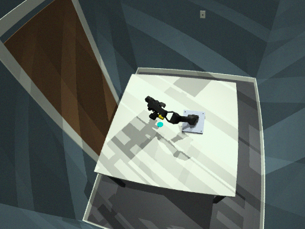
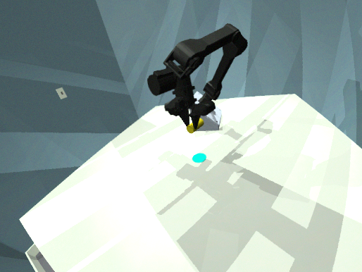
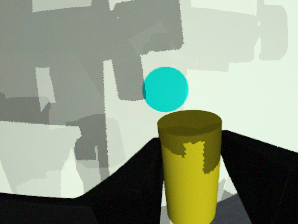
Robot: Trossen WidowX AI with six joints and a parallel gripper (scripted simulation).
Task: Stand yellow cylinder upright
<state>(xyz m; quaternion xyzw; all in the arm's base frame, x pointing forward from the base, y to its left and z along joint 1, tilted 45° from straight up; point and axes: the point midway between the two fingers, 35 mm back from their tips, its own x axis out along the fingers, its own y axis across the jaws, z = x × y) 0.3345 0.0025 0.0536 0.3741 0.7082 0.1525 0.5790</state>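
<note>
Right now the cyan circle is 1 cm to the left of my gripper tip and 14 cm below it. From my gripper tip the other things lie so: yellow cylinder 2 cm behind, 1 cm to the left.
</note>
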